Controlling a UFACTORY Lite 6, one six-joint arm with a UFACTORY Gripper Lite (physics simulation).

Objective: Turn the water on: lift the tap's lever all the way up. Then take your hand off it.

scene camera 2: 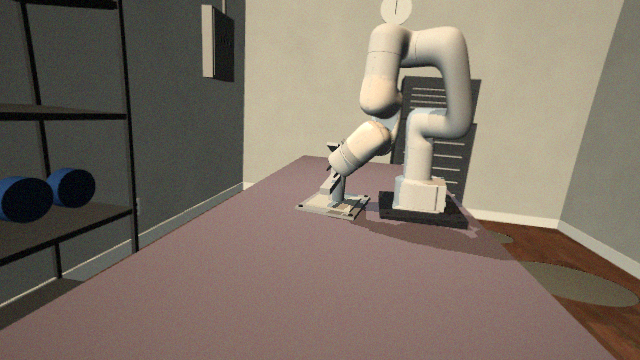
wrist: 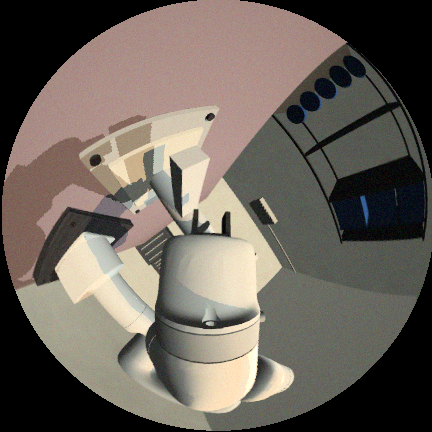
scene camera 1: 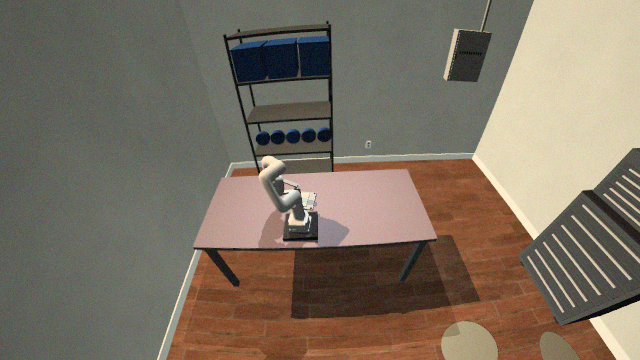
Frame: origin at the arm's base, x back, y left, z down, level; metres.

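Seen in the pictures: hand at its tool point: (scene camera 2: 333,170) (wrist: 210,224); arm's base at its link origin: (scene camera 2: 414,203) (wrist: 85,251) (scene camera 1: 300,223).
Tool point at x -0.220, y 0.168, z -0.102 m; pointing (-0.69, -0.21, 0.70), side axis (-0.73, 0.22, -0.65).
Note:
Offsets run from my tool point to a thing's top centre. "*": to the spot under its first point. Level surfaces: height alone.
The tap stands on a pale plate (scene camera 1: 313,194) (scene camera 2: 312,204) (wrist: 172,122). Its column {* dx +0.000, dy -0.088, dz +0.082 m} (scene camera 2: 338,192) (wrist: 169,196) is upright and its square spout {dx -0.013, dy -0.039, dz +0.025 m} (scene camera 2: 327,188) (wrist: 196,172) sticks out low. In scene camera 1 a thin lever {dx -0.012, dy -0.067, dz -0.071 m} (scene camera 1: 291,185) slants up and away from the column top; what looks like its end shows above the wrist in scene camera 2. How far it is raised I cannot tell. My gripper (scene camera 2: 332,171) (wrist: 211,216) is open, its two dark fingers apart beside the upper column. The wrist hides whether they touch the lever.
The arm's dark base plate (scene camera 1: 286,235) (scene camera 2: 423,218) (wrist: 52,245) is close beside the tap's plate on the pink table {dz +0.124 m} (scene camera 1: 370,205) (scene camera 2: 280,280) (wrist: 200,60). A shelf rack (scene camera 1: 331,95) (scene camera 2: 129,150) stands behind the table. The forearm hangs above the tap.

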